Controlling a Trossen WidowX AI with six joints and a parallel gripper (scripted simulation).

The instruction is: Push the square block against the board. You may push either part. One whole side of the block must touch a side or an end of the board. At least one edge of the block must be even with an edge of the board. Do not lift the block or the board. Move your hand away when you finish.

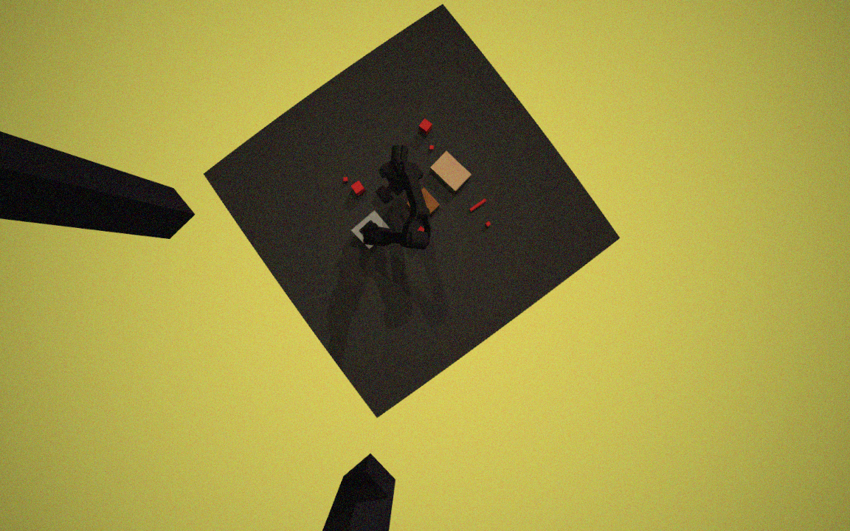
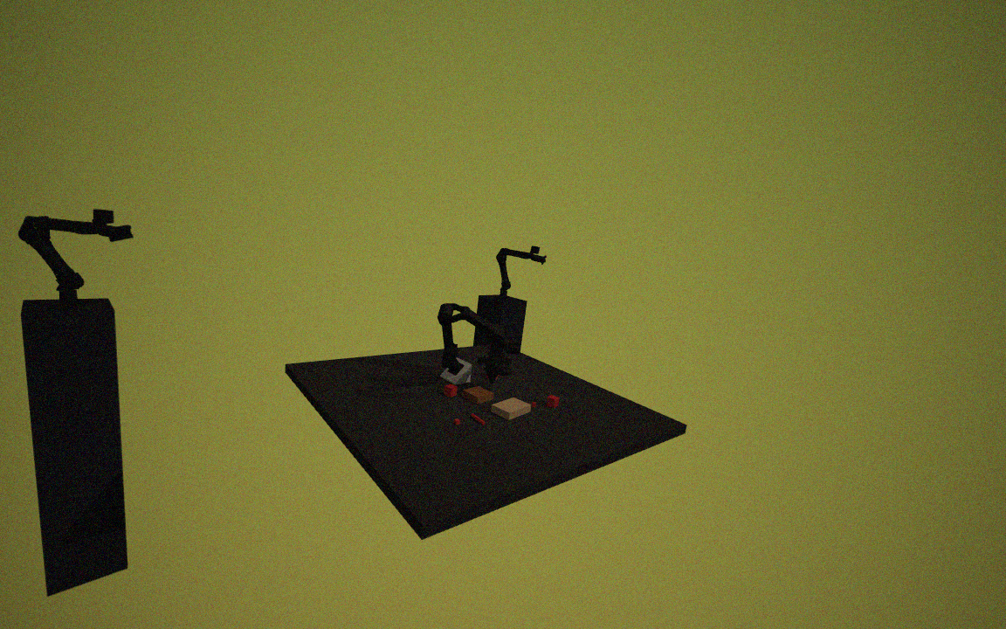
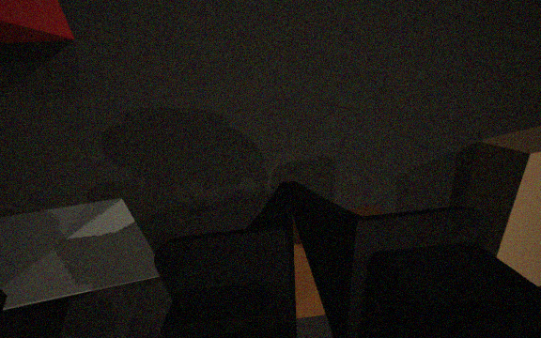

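The square block lies 30 mm ahead of my gripper tip, 100 mm to the right of it and 20 mm below it. From my gripper tip the other things lie so: tan block: 210 mm ahead, 80 mm to the right, 20 mm below; thin red stick: 200 mm ahead, 260 mm to the right, 30 mm below.
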